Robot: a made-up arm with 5 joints.
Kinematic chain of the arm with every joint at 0, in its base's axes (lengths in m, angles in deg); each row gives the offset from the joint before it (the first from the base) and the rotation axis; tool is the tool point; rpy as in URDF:
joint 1: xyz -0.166 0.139 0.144 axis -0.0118 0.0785 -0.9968
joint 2: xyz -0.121 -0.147 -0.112 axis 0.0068 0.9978 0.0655
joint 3: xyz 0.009 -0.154 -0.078 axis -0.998 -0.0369 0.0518
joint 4: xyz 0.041 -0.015 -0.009 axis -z
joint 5: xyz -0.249 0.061 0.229 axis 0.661 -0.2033 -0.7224
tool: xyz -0.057 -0.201 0.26 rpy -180 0 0
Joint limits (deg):
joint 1: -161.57..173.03
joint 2: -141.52..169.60
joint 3: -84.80..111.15
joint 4: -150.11..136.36
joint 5: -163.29..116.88
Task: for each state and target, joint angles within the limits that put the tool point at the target. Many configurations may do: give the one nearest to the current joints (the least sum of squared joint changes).
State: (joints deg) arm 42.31 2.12 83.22 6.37 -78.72
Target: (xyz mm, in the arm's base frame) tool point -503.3 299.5 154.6
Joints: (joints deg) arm -1.08 -0.78 55.39 -23.17 -83.39
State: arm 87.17 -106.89 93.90 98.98 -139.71
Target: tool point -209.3 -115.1 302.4
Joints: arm 140.27 -87.16 80.71 80.42 -119.23
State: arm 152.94 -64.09 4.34 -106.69 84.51
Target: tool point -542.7 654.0 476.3
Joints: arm 170.09 -19.26 4.24 -136.58 75.68
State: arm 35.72 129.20 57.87 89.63 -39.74
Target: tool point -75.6 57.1 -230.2
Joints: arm 72.15 134.43 19.31 82.39 -40.42
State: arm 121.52 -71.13 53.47 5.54 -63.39
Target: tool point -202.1 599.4 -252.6
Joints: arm 96.71 -115.68 26.69 -2.57 -36.84
